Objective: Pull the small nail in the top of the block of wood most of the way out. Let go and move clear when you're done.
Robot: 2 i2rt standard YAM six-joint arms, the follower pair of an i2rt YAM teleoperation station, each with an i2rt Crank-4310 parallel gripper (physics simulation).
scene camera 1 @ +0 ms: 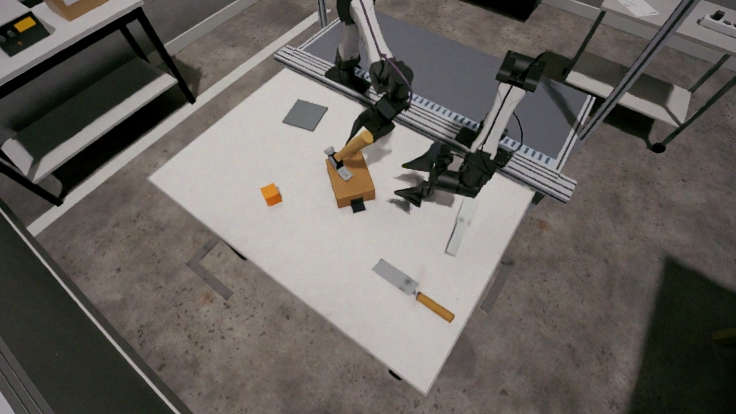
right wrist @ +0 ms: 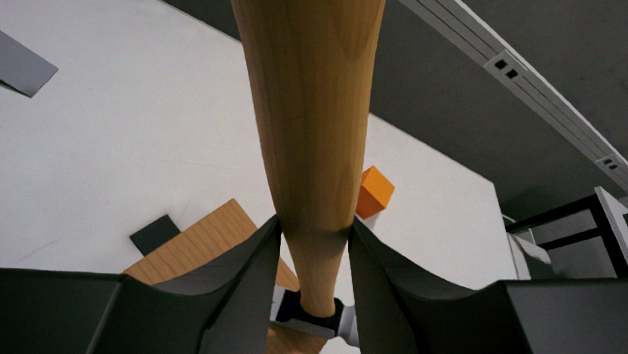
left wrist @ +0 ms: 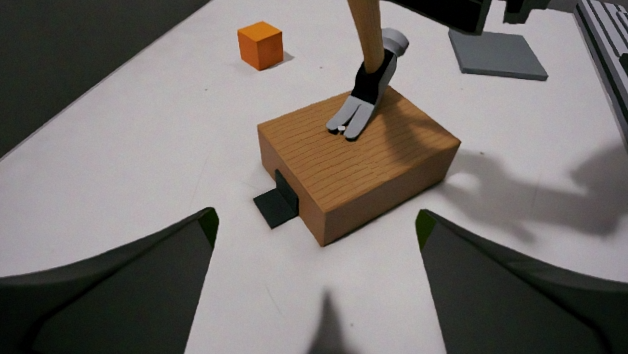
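Note:
The wooden block lies on the white table. The small nail shows its pale head between the claw tips in the left wrist view. A claw hammer rests its head on the block's top, claw around the nail, handle tilted up toward the robot's side. How far the nail stands out is hidden. My right gripper is shut on the hammer's wooden handle. My left gripper is open and empty, beside the block to the right in the scene view.
A black bracket touches the block's end. An orange cube, a grey square plate, a wooden-handled flat blade and a pale flat bar lie on the table.

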